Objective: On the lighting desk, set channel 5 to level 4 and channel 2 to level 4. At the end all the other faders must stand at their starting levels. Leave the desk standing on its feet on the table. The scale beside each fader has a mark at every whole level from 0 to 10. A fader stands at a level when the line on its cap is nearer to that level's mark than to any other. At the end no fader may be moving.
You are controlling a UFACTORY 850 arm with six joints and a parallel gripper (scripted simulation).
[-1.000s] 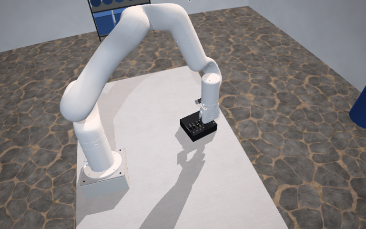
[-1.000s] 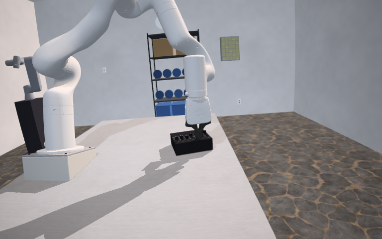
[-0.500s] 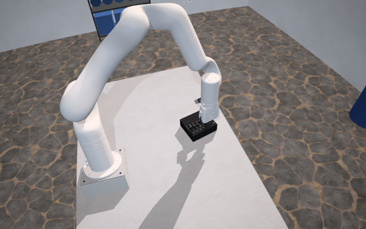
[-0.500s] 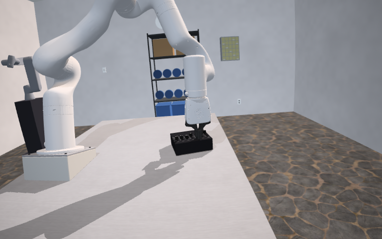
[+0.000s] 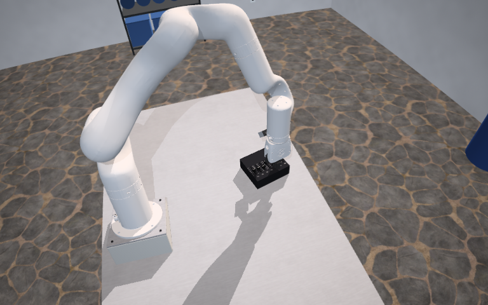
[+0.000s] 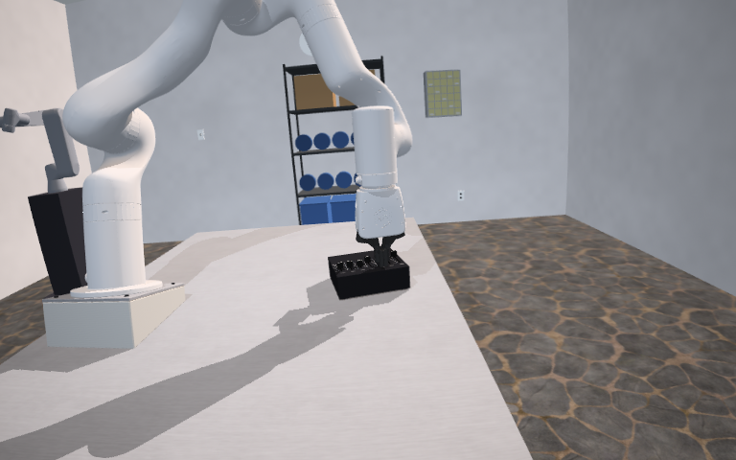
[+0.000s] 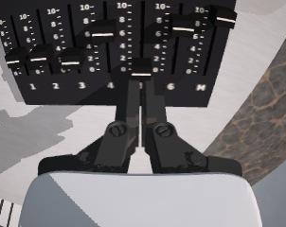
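My gripper is now 30 mm past the channel 4 cap, 40 mm to the right of it and 10 mm above it. Round my hand: channel 3 fader cap (50 mm behind, 20 mm to the left, 10 mm below); then channel 5 fader cap (10 mm behind, 20 mm to the left, 10 mm below); then channel 6 cap (10 mm ahead, 60 mm to the left, 10 mm below).
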